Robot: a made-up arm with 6 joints.
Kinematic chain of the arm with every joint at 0, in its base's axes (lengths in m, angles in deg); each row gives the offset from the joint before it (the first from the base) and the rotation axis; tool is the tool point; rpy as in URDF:
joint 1: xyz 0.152 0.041 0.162 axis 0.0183 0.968 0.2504
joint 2: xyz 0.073 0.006 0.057 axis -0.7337 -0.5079 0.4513
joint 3: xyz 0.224 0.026 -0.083 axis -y
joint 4: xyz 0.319 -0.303 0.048 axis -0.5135 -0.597 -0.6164
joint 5: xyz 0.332 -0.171 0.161 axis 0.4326 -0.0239 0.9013
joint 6: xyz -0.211 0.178 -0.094 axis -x
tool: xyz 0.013 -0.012 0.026 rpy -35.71 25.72 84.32
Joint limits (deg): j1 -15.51..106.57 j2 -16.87..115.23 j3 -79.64..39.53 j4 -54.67..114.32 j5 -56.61..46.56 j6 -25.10..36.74
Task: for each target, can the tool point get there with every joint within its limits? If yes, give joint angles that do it. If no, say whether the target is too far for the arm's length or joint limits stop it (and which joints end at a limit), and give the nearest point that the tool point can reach.
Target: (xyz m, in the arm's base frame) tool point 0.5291 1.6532 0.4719
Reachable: no: too far | nearest point 0.4542 0.9472 0.3083 | short by 0.729 m
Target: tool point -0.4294 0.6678 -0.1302
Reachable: no: joint limits stop it (at a limit: joint 1, joint 2, joint 4, joint 5, joint 6) | nearest point -0.0357 0.7781 -0.1532 | short by 0.409 m
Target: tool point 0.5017 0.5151 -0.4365
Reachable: yes | joints 85.41 60.43 -13.16 -38.64 -4.87 5.35
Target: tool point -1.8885 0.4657 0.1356
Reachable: no: too far | nearest point -0.5940 -0.0920 -0.0570 | short by 1.423 m
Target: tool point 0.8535 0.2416 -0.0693
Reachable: yes | joints 63.35 45.34 2.54 26.11 32.89 -13.47
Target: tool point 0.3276 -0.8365 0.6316
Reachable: no: joint limits stop it (at a limit: joint 1, joint 2, joint 3, joint 5, joint 6) | nearest point 0.4649 -0.4800 0.6483 | short by 0.382 m
